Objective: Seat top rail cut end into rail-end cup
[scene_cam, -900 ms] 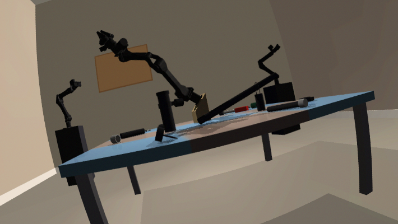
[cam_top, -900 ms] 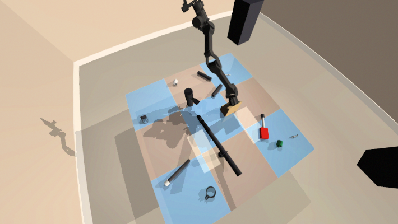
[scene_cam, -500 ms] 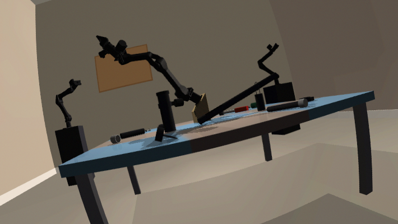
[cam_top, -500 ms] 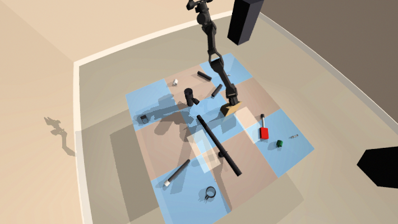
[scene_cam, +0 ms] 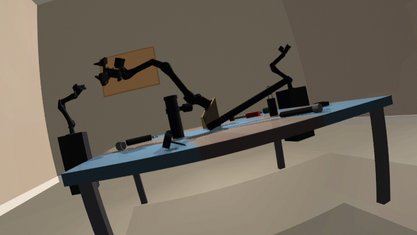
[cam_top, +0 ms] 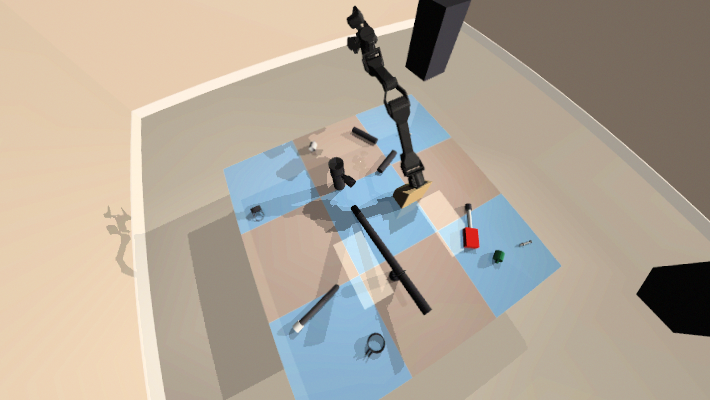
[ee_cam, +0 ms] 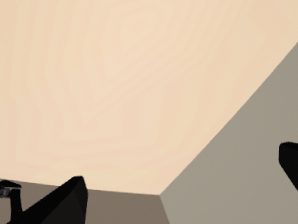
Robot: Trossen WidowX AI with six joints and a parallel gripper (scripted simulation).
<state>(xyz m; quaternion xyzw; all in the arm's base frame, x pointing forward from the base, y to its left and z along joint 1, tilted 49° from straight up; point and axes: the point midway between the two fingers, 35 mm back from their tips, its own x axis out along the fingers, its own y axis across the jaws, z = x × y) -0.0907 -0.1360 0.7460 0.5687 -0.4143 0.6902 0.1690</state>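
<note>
The rail-end cup is 48 cm to the left of my gripper tip, 39 cm below it and 39 cm ahead of it. Round my gripper tip: green cap 116 cm to the left, 51 cm below, 1 cm ahead; red-handled tool 95 cm to the left, 51 cm below, 1 cm behind.
</note>
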